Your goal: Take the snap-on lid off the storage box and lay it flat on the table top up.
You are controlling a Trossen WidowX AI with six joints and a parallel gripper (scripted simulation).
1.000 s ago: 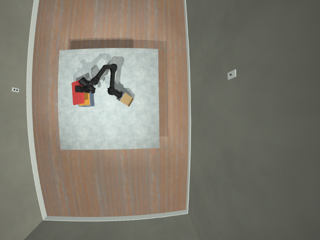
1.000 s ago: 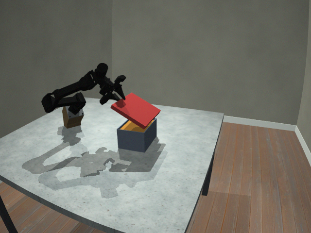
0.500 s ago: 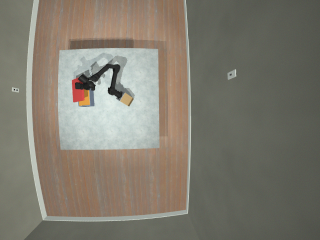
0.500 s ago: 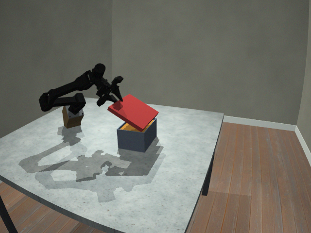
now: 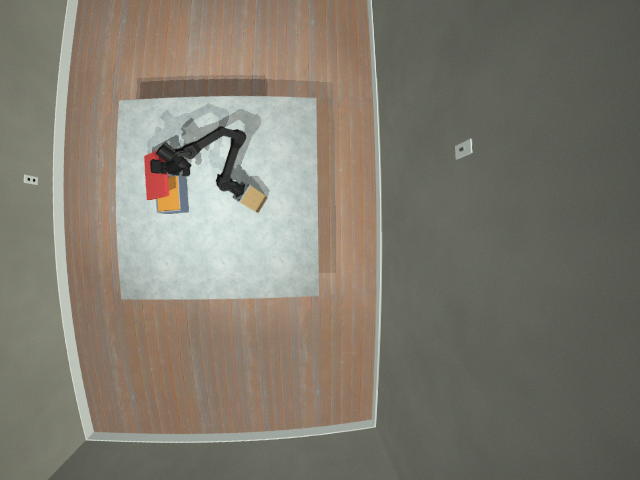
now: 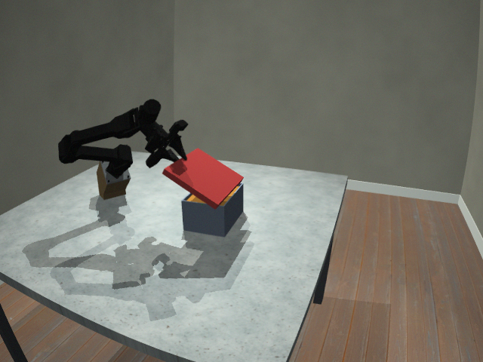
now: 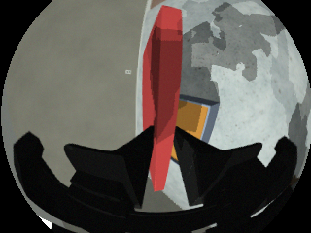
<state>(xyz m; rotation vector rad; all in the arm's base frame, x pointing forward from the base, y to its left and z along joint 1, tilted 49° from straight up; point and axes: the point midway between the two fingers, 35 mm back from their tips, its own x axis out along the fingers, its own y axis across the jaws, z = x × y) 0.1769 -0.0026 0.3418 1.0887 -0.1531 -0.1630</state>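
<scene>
Right now my hand is 100 mm short of the red lid, 60 mm above it and 30 mm to the left of it. Round my hand: storage box 200 mm below, 110 mm ahead, 60 mm to the left.
</scene>
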